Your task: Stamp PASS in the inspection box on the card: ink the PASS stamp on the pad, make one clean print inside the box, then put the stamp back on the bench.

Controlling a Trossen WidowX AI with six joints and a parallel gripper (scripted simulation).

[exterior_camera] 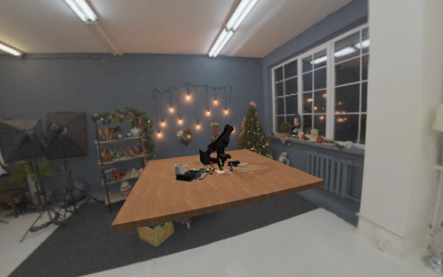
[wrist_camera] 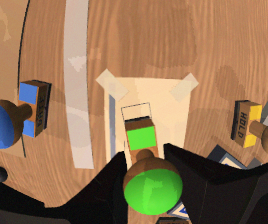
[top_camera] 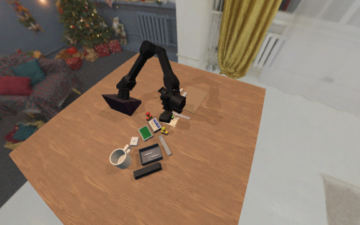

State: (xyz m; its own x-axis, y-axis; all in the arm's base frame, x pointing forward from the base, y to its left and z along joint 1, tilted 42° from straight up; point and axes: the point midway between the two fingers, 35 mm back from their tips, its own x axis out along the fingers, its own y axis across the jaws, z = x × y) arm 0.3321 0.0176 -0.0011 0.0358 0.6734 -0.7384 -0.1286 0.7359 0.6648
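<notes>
Now: the card 10 mm to the right of my gripper tip and 40 mm below it. Also, from my gripper tip: green-knobbed PASS stamp (right at my gripper tip); then ruler (40 mm ahead, 50 mm to the left, 30 mm below); then blue-knobbed stamp (30 mm ahead, 90 mm to the left, 10 mm below).
</notes>
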